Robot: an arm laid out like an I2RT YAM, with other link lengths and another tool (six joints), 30 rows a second.
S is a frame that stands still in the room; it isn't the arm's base.
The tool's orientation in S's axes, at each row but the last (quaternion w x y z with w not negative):
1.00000 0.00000 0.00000 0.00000
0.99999 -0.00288 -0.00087 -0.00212
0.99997 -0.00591 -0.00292 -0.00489
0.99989 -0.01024 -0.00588 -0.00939
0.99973 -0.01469 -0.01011 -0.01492
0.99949 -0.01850 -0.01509 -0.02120
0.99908 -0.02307 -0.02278 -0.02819
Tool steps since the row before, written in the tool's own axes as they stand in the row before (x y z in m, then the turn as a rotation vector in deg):
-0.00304 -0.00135 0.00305 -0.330 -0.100 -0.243
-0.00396 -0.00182 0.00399 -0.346 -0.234 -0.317
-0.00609 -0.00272 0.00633 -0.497 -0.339 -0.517
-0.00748 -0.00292 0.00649 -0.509 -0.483 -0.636
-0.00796 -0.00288 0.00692 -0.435 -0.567 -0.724
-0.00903 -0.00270 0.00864 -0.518 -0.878 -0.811
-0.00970 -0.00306 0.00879 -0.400 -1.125 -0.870
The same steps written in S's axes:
-0.00304 -0.00135 0.00305 -0.330 -0.100 -0.243
-0.00397 -0.00178 0.00399 -0.346 -0.234 -0.316
-0.00615 -0.00259 0.00633 -0.497 -0.340 -0.516
-0.00761 -0.00265 0.00646 -0.511 -0.486 -0.632
-0.00818 -0.00244 0.00683 -0.437 -0.575 -0.716
-0.00939 -0.00199 0.00845 -0.531 -0.885 -0.794
-0.01024 -0.00210 0.00845 -0.425 -1.141 -0.836

